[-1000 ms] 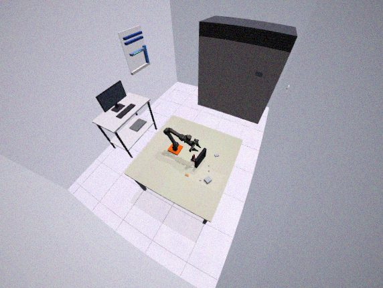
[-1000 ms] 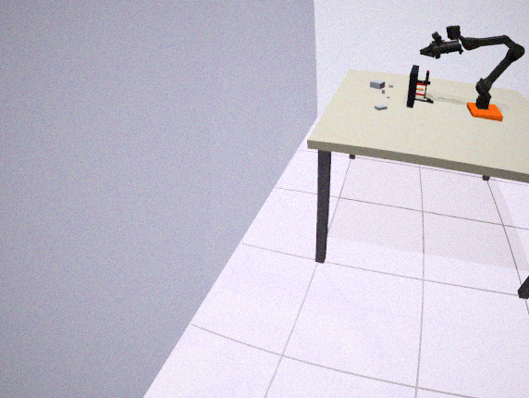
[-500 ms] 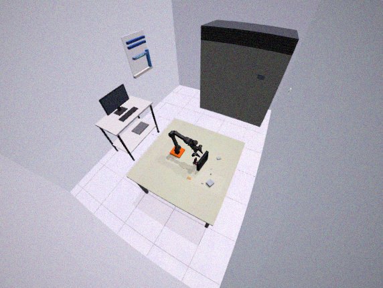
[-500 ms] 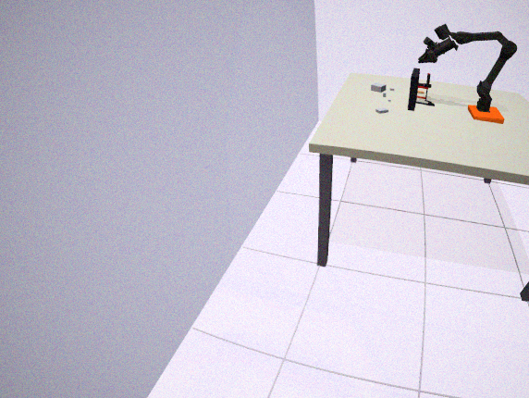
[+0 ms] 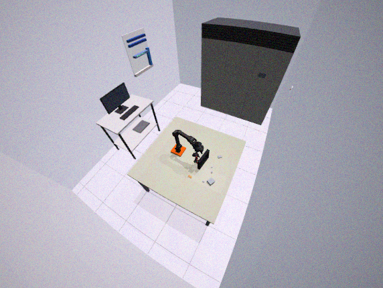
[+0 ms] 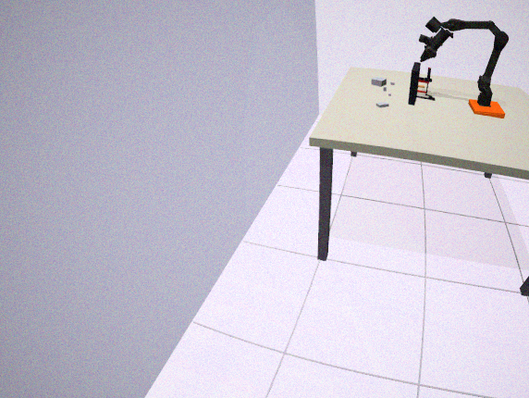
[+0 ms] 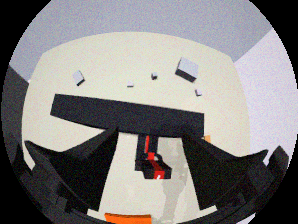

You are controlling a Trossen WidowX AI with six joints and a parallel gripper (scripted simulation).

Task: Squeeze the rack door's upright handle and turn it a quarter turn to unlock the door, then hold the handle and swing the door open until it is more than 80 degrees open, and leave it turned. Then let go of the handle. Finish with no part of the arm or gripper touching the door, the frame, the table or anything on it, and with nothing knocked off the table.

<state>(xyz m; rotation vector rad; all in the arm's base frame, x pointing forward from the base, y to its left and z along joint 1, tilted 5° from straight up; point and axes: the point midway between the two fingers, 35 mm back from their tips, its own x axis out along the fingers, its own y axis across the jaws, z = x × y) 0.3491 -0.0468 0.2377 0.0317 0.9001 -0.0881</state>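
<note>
Now: gripper tip 110 mm above the red handle, 60 mm past it and 20 mm to the left of it. Round my gripper tip: small orange block (230 mm to the right, 210 mm below, 40 mm behind).
</note>
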